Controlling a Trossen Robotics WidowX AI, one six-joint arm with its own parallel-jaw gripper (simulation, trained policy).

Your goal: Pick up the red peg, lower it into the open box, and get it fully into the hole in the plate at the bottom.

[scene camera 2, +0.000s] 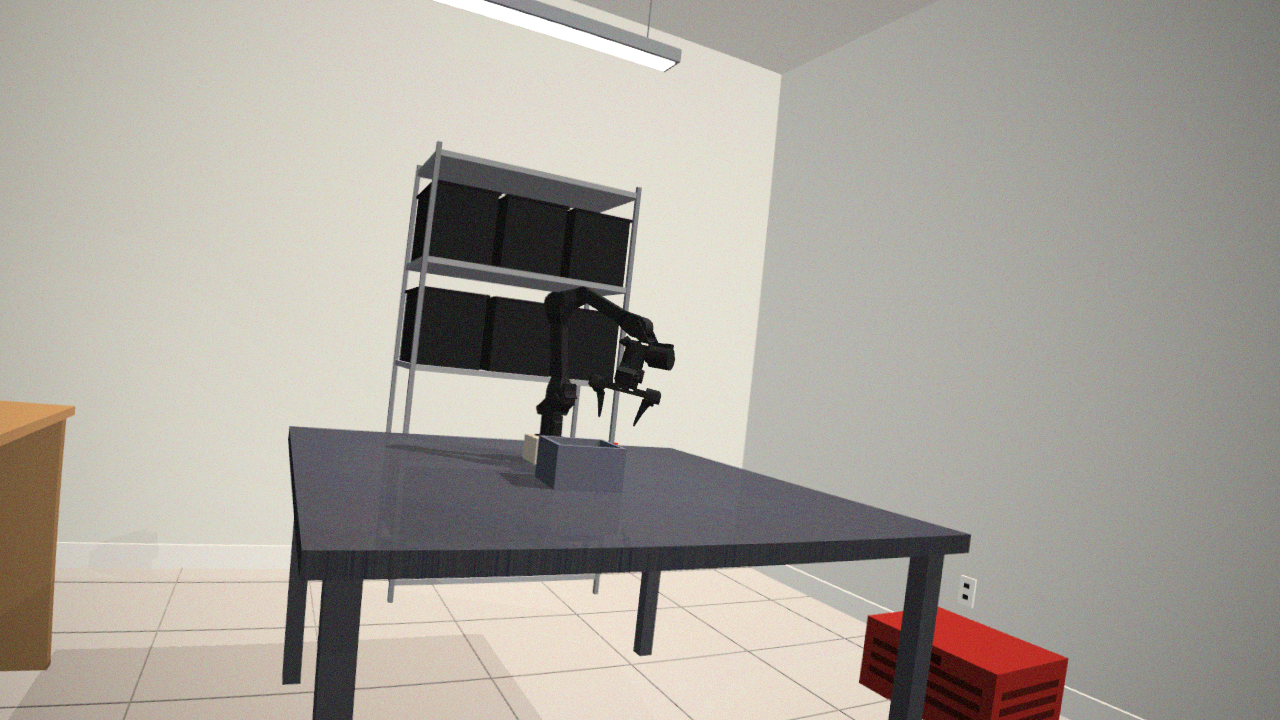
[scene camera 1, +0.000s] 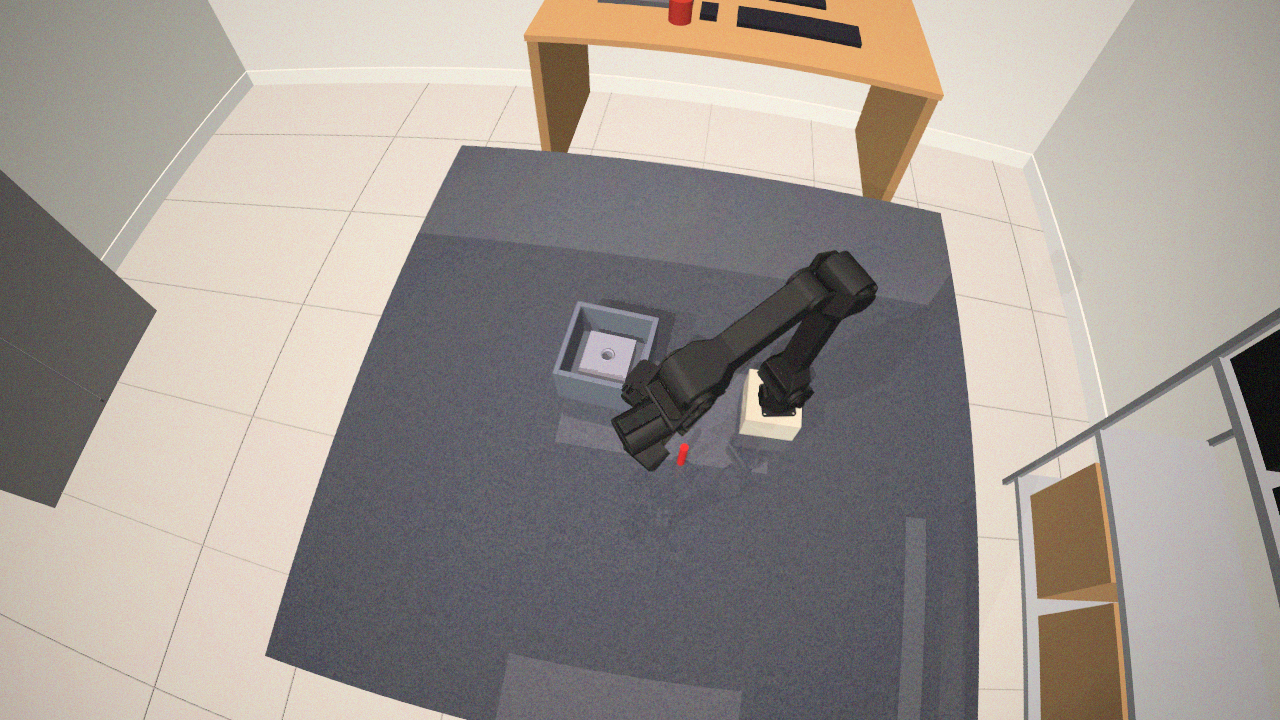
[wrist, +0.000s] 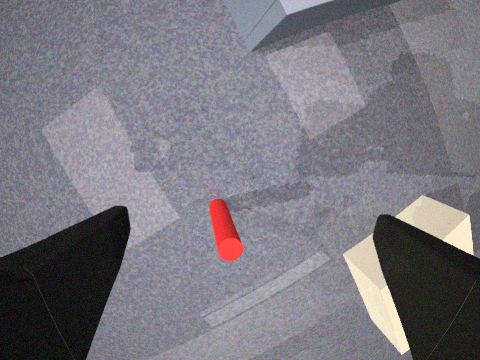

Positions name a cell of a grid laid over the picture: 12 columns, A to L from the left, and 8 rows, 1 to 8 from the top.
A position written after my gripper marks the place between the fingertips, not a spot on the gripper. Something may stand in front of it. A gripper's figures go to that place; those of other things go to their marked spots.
Scene:
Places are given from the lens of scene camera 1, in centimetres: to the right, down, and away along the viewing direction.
my gripper (scene camera 1: G5): 5, 10, 97
grey box (scene camera 1: F4): -10, -8, 116
pale plate (scene camera 1: F4): -6, 0, 115

